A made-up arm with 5 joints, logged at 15 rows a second.
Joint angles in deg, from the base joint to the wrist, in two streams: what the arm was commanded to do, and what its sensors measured. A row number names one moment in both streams.
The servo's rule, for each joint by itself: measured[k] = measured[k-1] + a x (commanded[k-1-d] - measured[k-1]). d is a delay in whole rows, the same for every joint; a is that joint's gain. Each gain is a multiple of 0.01, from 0.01 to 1. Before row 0 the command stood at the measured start. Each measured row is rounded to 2 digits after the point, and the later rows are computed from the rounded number. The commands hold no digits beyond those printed.
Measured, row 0:
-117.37 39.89 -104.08 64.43 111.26
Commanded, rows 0 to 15:
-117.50 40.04 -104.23 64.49 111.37
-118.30 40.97 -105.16 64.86 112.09
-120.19 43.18 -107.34 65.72 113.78
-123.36 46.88 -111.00 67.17 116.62
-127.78 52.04 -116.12 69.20 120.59
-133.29 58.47 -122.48 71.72 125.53
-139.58 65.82 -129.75 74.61 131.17
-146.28 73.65 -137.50 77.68 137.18
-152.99 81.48 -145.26 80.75 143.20
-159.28 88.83 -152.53 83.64 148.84
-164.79 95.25 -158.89 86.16 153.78
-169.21 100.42 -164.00 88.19 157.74
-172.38 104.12 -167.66 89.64 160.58
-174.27 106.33 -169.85 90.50 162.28
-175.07 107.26 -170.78 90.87 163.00
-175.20 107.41 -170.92 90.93 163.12
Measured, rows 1 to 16:
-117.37 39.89 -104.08 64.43 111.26
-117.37 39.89 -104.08 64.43 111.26
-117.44 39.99 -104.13 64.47 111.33
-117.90 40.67 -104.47 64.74 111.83
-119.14 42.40 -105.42 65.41 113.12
-121.42 45.49 -107.26 66.61 115.43
-124.85 50.01 -110.18 68.37 118.84
-129.41 55.85 -114.24 70.65 123.26
-134.90 62.73 -119.36 73.34 128.48
-141.05 70.26 -125.35 76.29 134.22
-147.50 78.00 -131.92 79.32 140.15
-153.86 85.47 -138.72 82.26 145.89
-159.76 92.22 -145.38 84.91 151.10
-164.86 97.88 -151.52 87.14 155.48
-168.92 102.19 -156.85 88.84 158.85
-171.81 105.05 -161.14 89.97 161.11
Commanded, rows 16 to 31:
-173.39 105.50 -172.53 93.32 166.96
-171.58 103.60 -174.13 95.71 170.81
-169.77 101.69 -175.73 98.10 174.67
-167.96 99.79 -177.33 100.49 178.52
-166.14 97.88 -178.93 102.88 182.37
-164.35 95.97 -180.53 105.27 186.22
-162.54 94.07 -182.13 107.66 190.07
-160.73 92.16 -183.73 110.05 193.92
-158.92 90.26 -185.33 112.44 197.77
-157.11 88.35 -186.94 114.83 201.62
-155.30 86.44 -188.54 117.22 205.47
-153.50 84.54 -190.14 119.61 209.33
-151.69 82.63 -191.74 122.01 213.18
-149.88 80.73 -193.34 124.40 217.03
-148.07 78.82 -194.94 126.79 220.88
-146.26 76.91 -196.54 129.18 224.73
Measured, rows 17 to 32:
-173.57 106.57 -164.32 90.58 162.36
-174.45 107.15 -166.50 90.82 162.86
-173.88 106.01 -168.49 92.52 165.57
-172.64 104.35 -170.35 94.69 169.03
-171.09 102.51 -172.13 97.01 172.75
-169.40 100.63 -173.85 99.38 176.56
-167.64 98.73 -175.53 101.76 180.39
-165.86 96.83 -177.18 104.15 184.24
-164.07 94.93 -178.81 106.54 188.09
-162.27 93.02 -180.43 108.93 191.94
-160.46 91.12 -182.05 111.32 195.79
-158.65 89.21 -183.66 113.71 199.64
-156.84 87.30 -185.27 116.10 203.49
-155.04 85.40 -186.88 118.49 207.34
-153.23 83.49 -188.48 120.88 211.19
-151.42 81.59 -190.08 123.27 215.04

